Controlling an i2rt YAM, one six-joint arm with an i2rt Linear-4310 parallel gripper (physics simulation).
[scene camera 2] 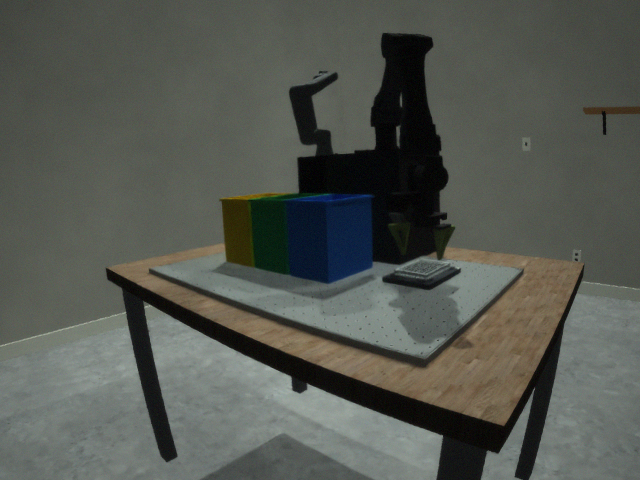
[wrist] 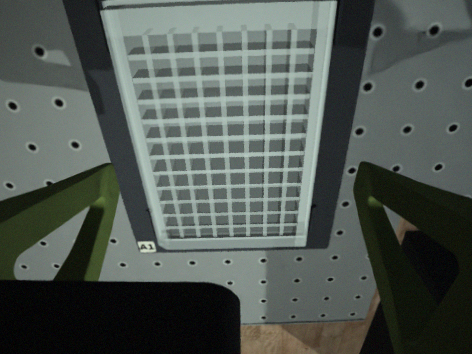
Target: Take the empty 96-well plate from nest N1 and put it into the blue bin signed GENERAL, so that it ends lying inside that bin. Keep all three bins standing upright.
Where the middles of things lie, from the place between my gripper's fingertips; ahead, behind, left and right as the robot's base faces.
Scene:
Now: hand 3 cm above the clear 96-well plate (scene camera 2: pixel 423 269). Also, from my hand: green bin (scene camera 2: pixel 269 214) 9 cm ahead, 33 cm to the right, 4 cm above; yellow bin (scene camera 2: pixel 237 221) 9 cm ahead, 47 cm to the right, 4 cm above; blue bin (scene camera 2: pixel 330 236) 8 cm ahead, 20 cm to the right, 4 cm above.

